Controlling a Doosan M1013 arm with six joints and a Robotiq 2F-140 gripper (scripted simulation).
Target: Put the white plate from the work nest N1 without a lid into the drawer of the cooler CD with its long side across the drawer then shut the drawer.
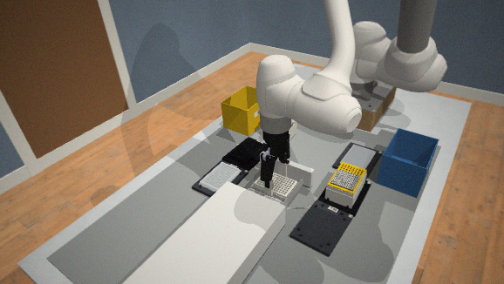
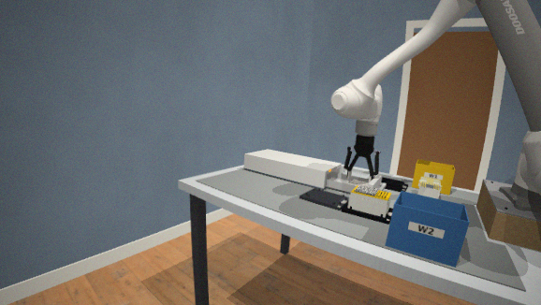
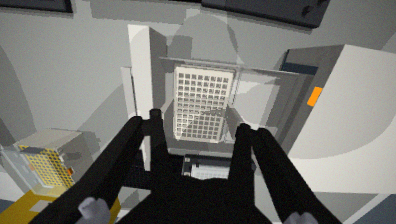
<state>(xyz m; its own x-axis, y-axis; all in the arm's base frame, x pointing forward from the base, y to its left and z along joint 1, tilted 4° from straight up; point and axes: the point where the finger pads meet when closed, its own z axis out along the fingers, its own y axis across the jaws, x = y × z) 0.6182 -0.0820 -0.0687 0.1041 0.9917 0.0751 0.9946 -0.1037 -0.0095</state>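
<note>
My hand is 20 mm above the white plate. From my hand the other things lie so: drawer (30 mm ahead, 20 mm below); then work nest N1 (90 mm ahead, 190 mm to the left, 40 mm below); then black plate (130 mm behind, 170 mm to the right, 20 mm below).
</note>
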